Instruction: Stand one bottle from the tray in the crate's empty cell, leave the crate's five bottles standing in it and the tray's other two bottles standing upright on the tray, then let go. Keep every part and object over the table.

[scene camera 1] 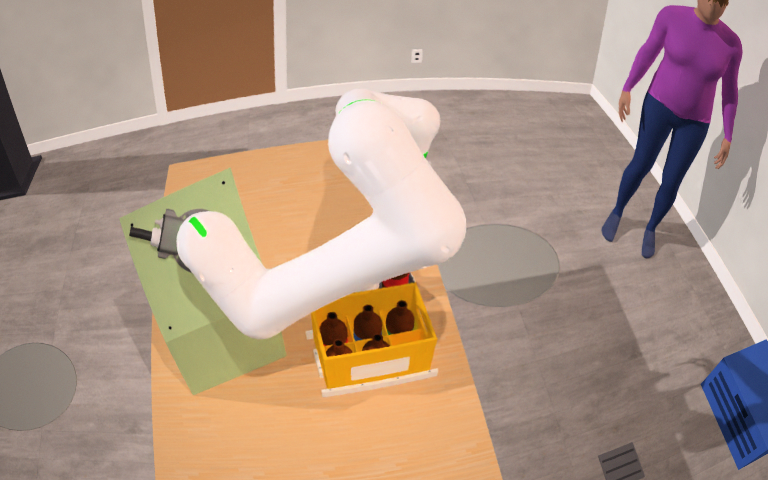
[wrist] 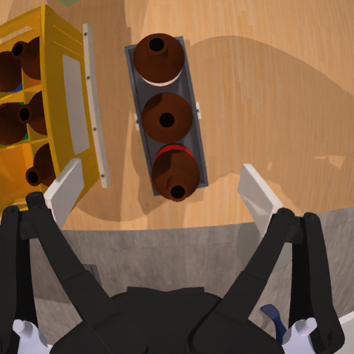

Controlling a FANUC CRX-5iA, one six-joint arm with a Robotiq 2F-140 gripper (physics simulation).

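The yellow crate holds five upright brown bottles; its empty cell is a corner one. The grey tray stands beside it with three upright bottles in a row: a white-banded bottle, a middle bottle and a red-banded bottle. In the scene view the arm hides most of the tray. My gripper is open and empty, above and just off the tray's red-banded end in the wrist view; the arm hides it in the scene view.
White strips lie along the crate's sides on the wooden table. The arm rises from a green block and reaches over the crate's back side. A person stands beyond the table.
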